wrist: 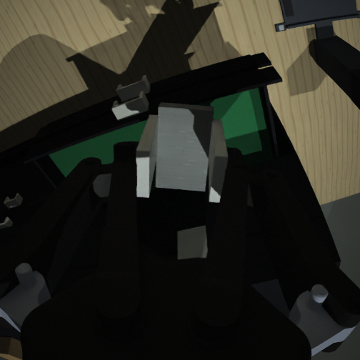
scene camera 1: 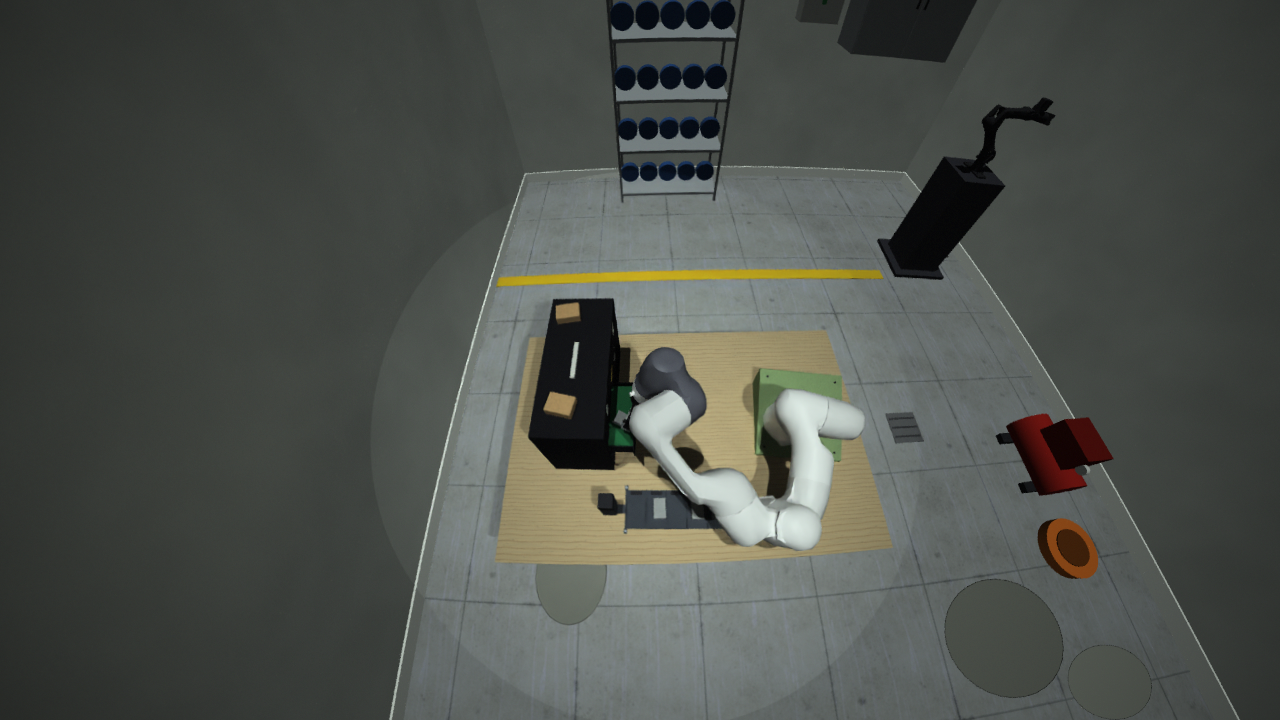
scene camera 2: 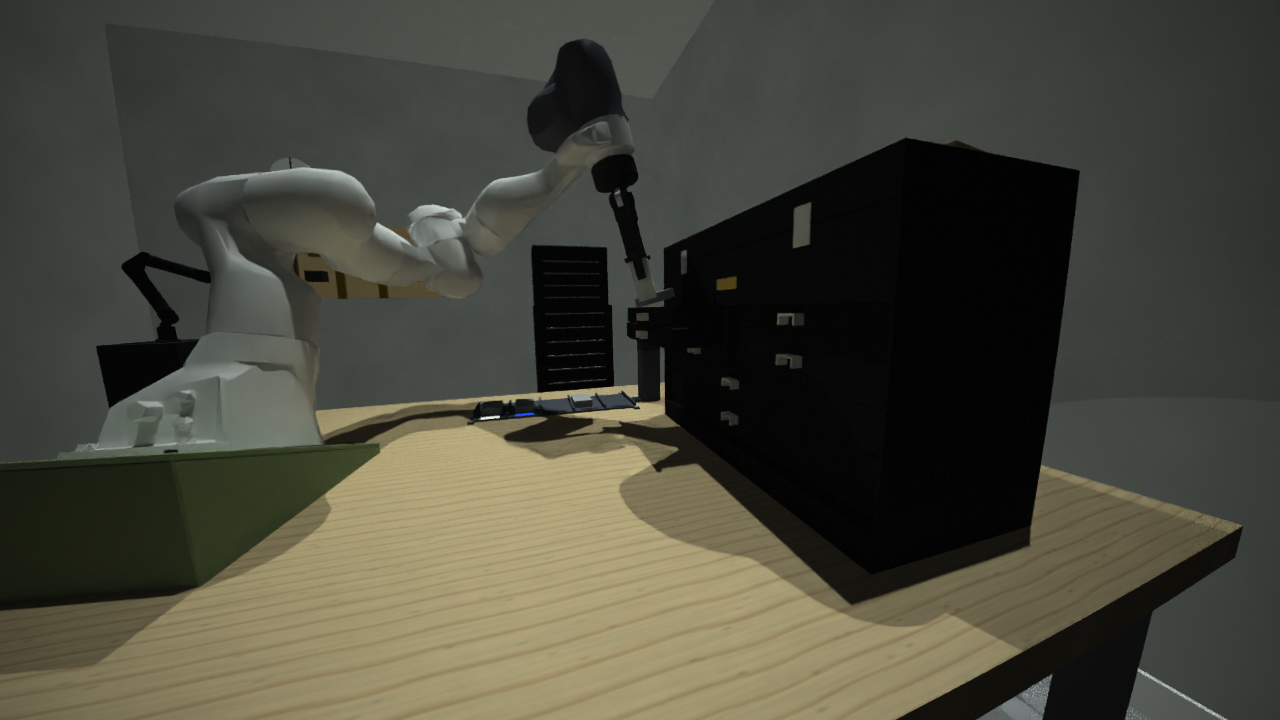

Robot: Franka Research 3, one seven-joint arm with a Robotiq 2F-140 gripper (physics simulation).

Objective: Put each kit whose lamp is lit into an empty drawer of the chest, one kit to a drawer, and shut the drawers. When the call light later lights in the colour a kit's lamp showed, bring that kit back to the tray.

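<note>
My gripper [scene camera 2: 646,288] [wrist: 183,134] is shut on a grey kit [scene camera 2: 662,294] [wrist: 184,145], its fingers on both sides. The kit is over an open green-lined drawer [scene camera 1: 621,438] [wrist: 245,112] of the black chest [scene camera 1: 580,380] [scene camera 2: 975,358]; whether it touches the drawer is unclear. Two drawer fronts with handles [wrist: 134,89] [wrist: 130,106] stand out one above the other. The dark tray [scene camera 1: 637,521] [scene camera 2: 617,402] holds a pale kit [scene camera 1: 658,507] [scene camera 2: 581,400] and dark kits [scene camera 2: 492,407] [scene camera 2: 524,405]; a white strip [scene camera 2: 489,417] and a blue strip [scene camera 2: 524,414] show at its edge.
Wooden blocks [scene camera 1: 567,312] [scene camera 1: 560,405] lie on the chest top. A small black box [scene camera 1: 606,503] stands at the tray's end. The arm reaches across the table [scene camera 1: 716,358] [scene camera 2: 501,555] from its green base [scene camera 1: 799,379] [scene camera 2: 98,528].
</note>
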